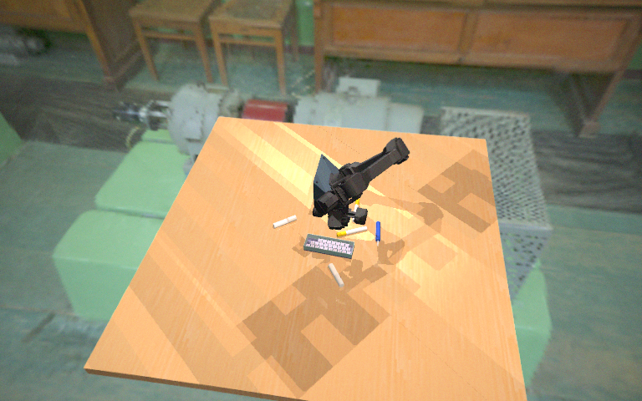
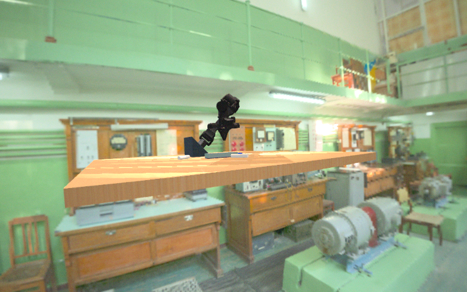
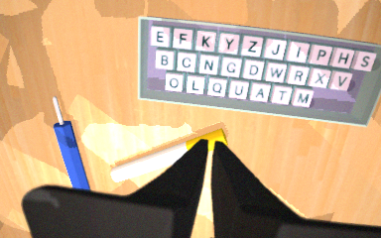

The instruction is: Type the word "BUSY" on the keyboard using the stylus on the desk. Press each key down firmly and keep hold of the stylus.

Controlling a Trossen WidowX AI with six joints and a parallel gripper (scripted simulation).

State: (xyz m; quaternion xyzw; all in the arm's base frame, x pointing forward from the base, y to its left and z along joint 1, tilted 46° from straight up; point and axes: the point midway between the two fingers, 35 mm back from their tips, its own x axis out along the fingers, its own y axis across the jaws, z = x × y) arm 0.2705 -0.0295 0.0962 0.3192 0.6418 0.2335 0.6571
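The blue stylus lies 140 mm to the left of my gripper tip, 90 mm below it and 50 mm behind it. From my gripper tip the other things lie so: stylus tip: 140 mm to the left, 90 mm below, 10 mm behind.
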